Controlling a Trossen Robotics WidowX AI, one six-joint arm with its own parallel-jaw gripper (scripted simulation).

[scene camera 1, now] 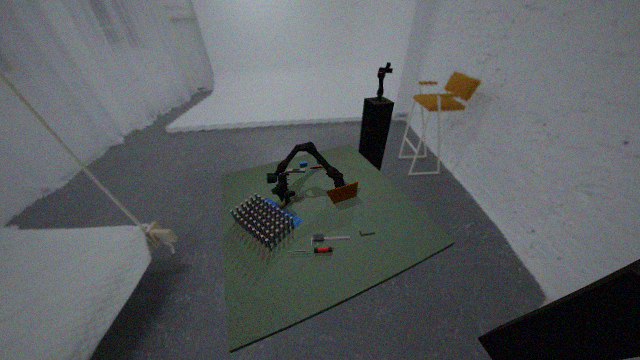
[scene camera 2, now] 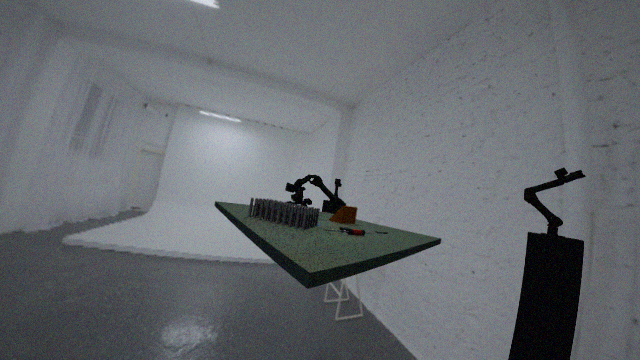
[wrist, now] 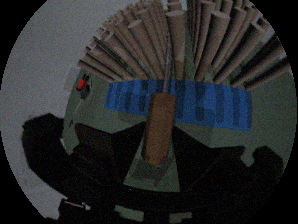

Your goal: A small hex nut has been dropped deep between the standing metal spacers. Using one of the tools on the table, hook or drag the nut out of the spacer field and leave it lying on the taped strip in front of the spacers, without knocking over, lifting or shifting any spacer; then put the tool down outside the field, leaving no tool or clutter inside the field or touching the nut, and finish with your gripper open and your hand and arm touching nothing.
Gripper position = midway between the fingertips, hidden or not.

Note:
In view: my gripper (wrist: 159, 127) and a blue taped strip (wrist: 200, 103).

